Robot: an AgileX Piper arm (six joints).
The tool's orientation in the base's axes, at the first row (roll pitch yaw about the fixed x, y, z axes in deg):
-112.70 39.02 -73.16
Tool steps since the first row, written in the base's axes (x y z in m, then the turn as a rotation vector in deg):
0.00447 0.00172 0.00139 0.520 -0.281 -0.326
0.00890 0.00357 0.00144 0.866 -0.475 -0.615
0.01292 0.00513 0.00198 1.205 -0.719 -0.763
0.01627 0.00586 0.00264 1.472 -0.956 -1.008
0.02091 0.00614 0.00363 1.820 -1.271 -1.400
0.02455 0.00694 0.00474 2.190 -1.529 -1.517
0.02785 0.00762 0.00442 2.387 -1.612 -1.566
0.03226 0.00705 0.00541 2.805 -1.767 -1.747
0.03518 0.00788 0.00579 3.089 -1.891 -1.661
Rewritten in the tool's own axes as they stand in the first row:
-0.00115 -0.00264 0.00408 0.531 -0.171 0.380
-0.00156 -0.00423 0.00858 0.935 -0.236 0.651
-0.00215 -0.00609 0.01247 1.286 -0.420 0.849
-0.00236 -0.00804 0.01536 1.677 -0.493 1.021
-0.00214 -0.01112 0.01897 2.236 -0.540 1.263
-0.00262 -0.01351 0.02200 2.585 -0.769 1.470
-0.00218 -0.01476 0.02511 2.722 -0.877 1.603
-0.00139 -0.01809 0.02812 3.045 -1.041 1.920
-0.00159 -0.01956 0.03079 3.147 -1.310 2.063

